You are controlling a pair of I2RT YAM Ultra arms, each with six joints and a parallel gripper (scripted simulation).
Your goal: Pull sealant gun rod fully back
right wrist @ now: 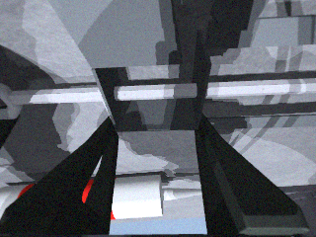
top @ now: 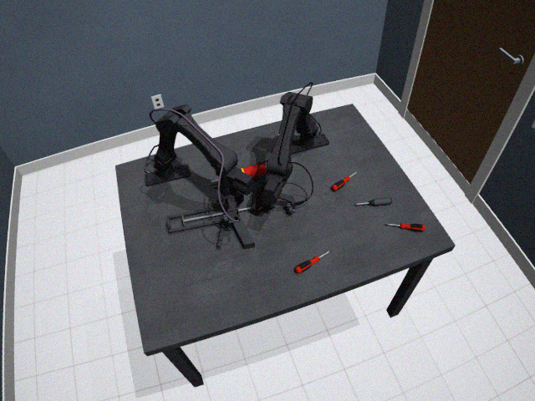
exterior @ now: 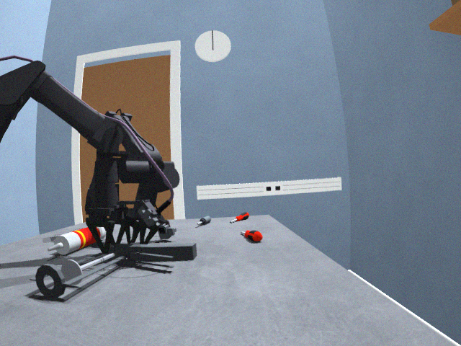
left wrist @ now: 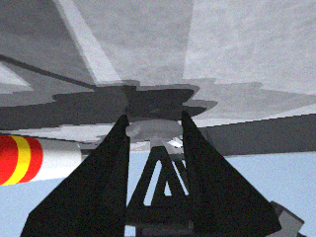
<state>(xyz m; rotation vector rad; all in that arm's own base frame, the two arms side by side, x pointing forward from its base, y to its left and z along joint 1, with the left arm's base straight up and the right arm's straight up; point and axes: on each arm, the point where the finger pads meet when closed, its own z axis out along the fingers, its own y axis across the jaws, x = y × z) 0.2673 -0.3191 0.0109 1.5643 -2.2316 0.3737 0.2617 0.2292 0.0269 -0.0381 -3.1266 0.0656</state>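
Observation:
The rod lies 2 cm ahead of my right hand, 4 cm to the right of it and 1 cm below it. Also, from my right hand: grey screwdriver (14 cm ahead, 55 cm to the left, 1 cm below); white cartridge (15 cm behind, 9 cm to the left); thumb plate (2 cm ahead, 3 cm to the left, 1 cm below).

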